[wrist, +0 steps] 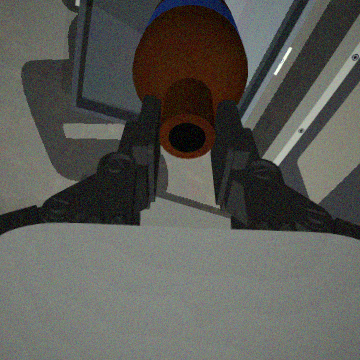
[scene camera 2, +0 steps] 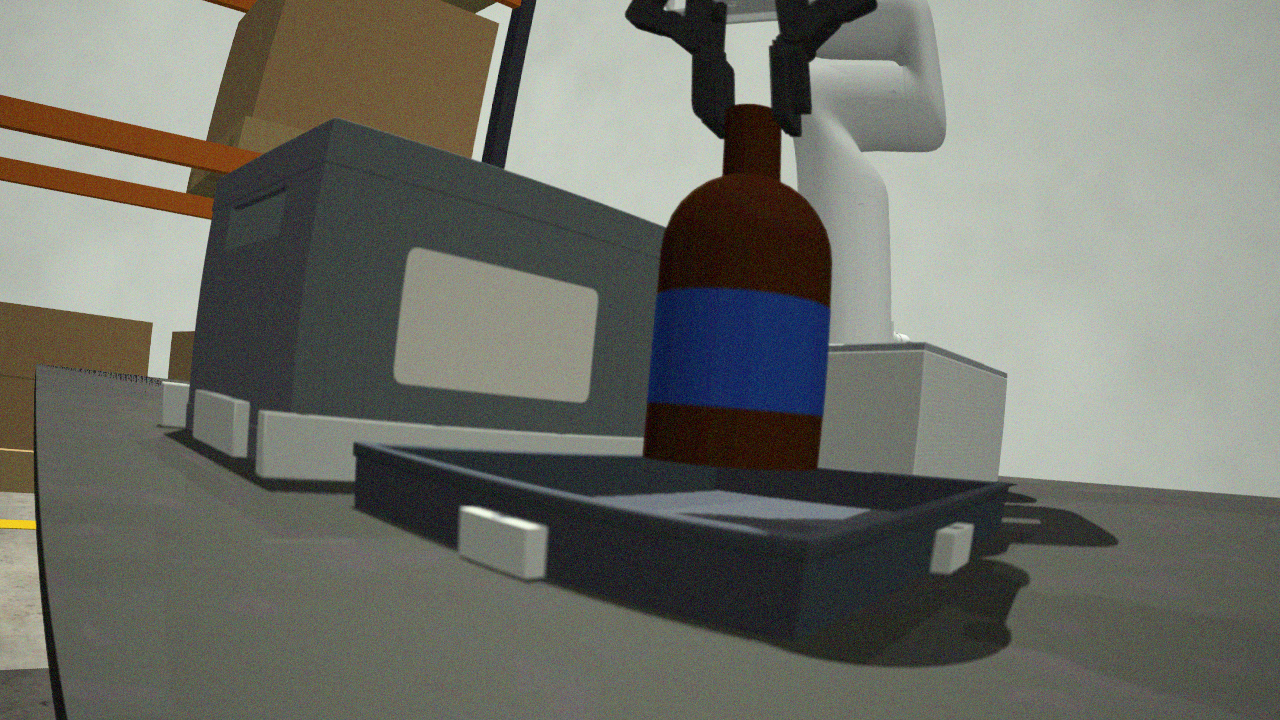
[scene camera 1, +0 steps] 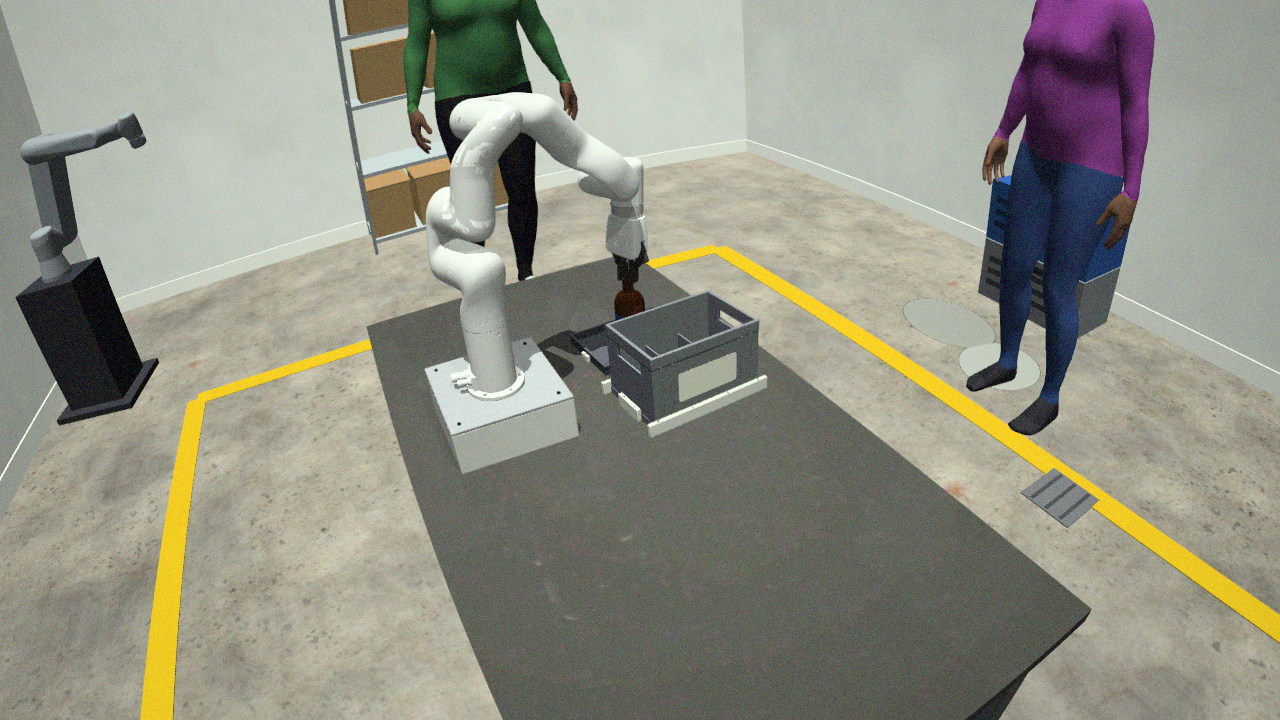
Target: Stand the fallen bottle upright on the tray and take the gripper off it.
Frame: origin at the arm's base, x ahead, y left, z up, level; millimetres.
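Seen in the pictures: gripper, between the fingertips: (wrist: 187,124) (scene camera 2: 752,129) (scene camera 1: 627,280); arm's base, origin of its link: (scene camera 2: 844,362) (scene camera 1: 495,383).
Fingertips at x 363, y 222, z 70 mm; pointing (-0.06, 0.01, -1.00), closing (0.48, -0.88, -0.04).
Observation:
Offsets run from my fingertips to a thing's top centre.
The brown bottle @(dy +0, dx -1, dz +9 mm) (scene camera 1: 629,297) (scene camera 2: 741,349) (wrist: 190,50) with a blue label is about upright in scene camera 2, neck up. Its base appears a little above the floor of the dark shallow tray @(dy +7, dx -2, dz -152 mm) (scene camera 1: 589,343) (scene camera 2: 626,562) (wrist: 107,70), whose far wall shows below the base. My gripper (scene camera 1: 631,268) (scene camera 2: 756,118) (wrist: 187,124) is shut on the bottle's neck, with one black finger on each side. The open mouth shows between the fingers in the wrist view. In scene camera 1 the bottle's lower part and part of the tray are hidden behind the crate.
A grey divided crate @(dy -246, dx +48, dz -2 mm) (scene camera 1: 633,374) (scene camera 2: 353,376) stands close beside the tray, edged by white rails (scene camera 1: 707,405) (scene camera 2: 308,447). Small white blocks (scene camera 2: 503,542) (scene camera 2: 951,548) touch the tray's outside. The robot's base box (scene camera 1: 514,429) (scene camera 2: 957,411) stands nearby. Two people stand off the table.

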